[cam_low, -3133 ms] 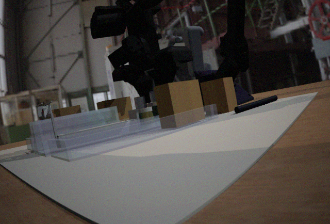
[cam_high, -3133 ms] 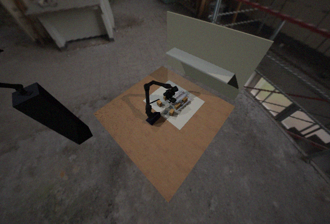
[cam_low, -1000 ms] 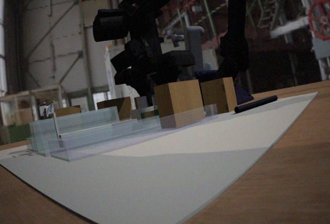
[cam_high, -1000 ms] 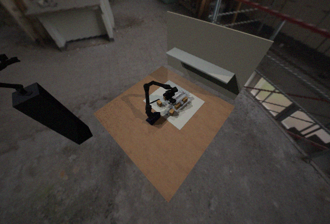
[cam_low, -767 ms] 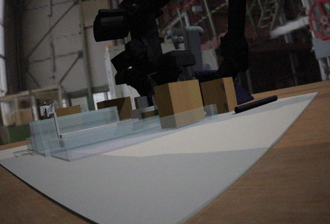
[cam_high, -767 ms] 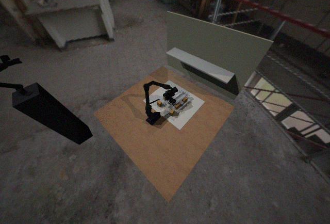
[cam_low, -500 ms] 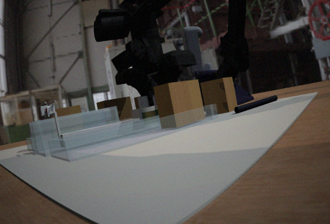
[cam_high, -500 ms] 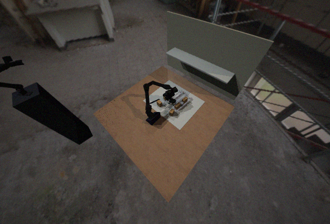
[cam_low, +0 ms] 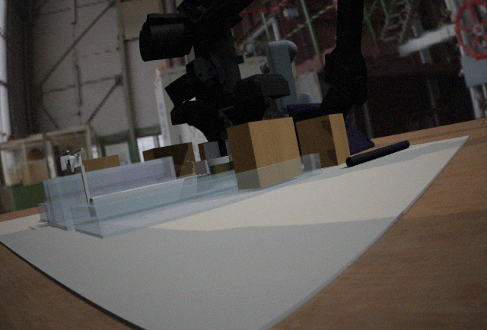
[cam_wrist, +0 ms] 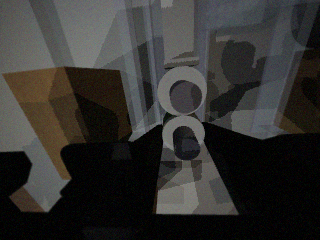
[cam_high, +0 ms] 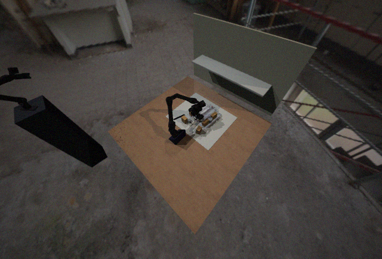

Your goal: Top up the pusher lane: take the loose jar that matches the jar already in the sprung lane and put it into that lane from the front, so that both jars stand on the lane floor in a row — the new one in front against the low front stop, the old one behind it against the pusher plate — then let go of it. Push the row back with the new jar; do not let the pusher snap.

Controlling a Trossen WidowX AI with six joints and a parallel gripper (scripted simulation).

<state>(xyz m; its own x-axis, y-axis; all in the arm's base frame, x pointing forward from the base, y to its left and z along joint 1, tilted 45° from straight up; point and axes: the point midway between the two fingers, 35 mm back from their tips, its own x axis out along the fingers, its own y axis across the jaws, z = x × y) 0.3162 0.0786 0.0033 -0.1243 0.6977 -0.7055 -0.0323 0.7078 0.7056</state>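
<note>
Right now my gripper tip is 7 cm short of the white mat, 3 cm above it and 1 cm to the left of it. Round my gripper tip: shelf 51 cm ahead, 34 cm above, 3 cm to the left; black rod 16 cm to the left, 13 cm behind, 2 cm below.
</note>
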